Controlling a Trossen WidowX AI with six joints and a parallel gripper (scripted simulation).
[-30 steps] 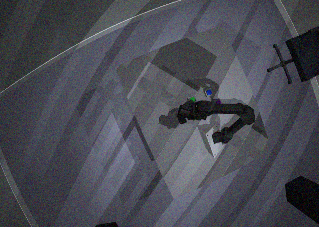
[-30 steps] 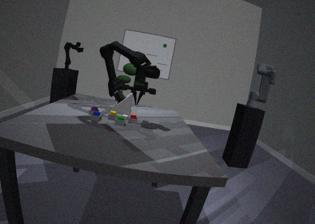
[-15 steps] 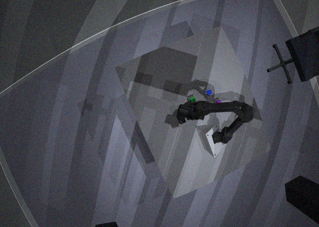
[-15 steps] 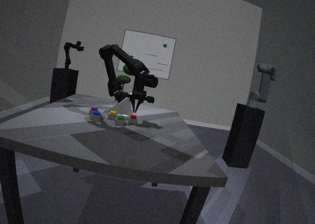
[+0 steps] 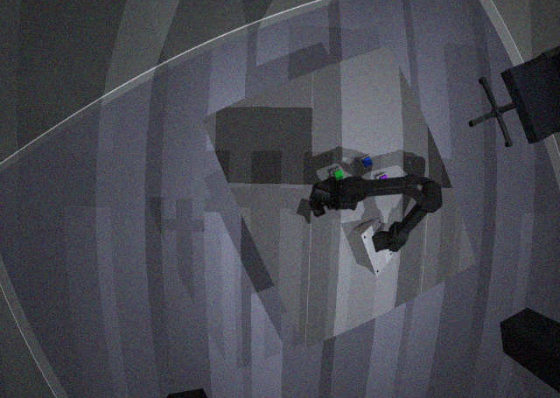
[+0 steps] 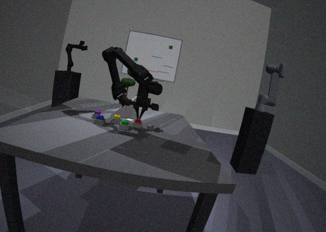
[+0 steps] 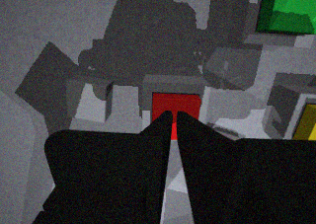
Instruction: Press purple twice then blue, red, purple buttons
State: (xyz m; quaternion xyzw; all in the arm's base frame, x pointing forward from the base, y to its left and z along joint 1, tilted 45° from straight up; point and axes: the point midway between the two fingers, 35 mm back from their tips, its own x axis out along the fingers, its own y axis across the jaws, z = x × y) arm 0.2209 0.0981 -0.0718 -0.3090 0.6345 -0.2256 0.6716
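Right now my gripper tip is 10 mm above the red button. The rest, counted from my gripper tip: green button 80 mm ahead, 60 mm to the right; blue button 190 mm to the right, 90 mm ahead; yellow button 120 mm to the right, 10 mm ahead.
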